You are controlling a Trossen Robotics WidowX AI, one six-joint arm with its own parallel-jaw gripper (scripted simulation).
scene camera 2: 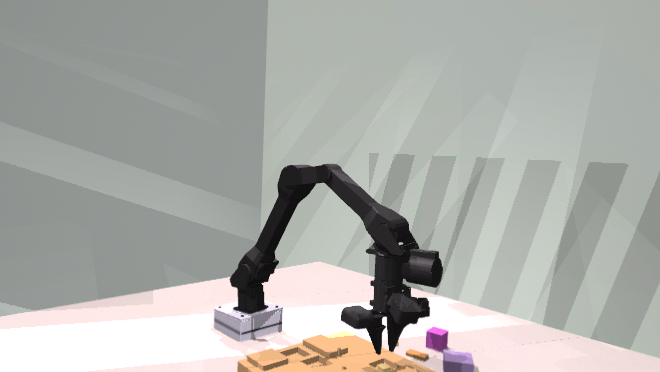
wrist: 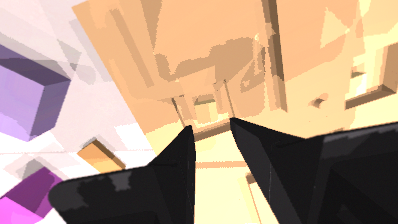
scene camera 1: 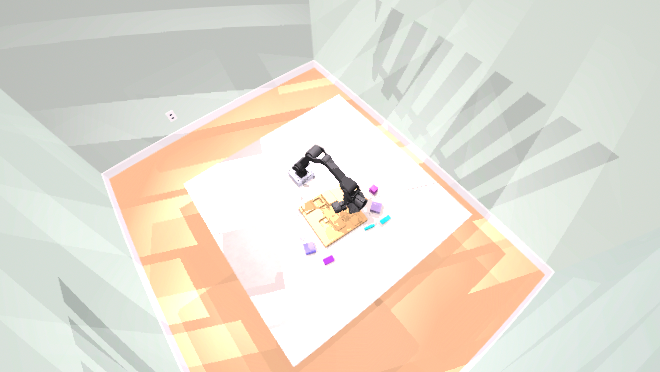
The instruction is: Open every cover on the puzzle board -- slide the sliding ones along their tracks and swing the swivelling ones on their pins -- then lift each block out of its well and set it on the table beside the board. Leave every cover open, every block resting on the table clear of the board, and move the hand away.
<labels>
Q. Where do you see a puzzle board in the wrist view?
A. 246, 87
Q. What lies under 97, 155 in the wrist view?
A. A small orange piece.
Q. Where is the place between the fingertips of the gripper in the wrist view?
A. At 211, 126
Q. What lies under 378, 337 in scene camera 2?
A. The gripper.
</labels>
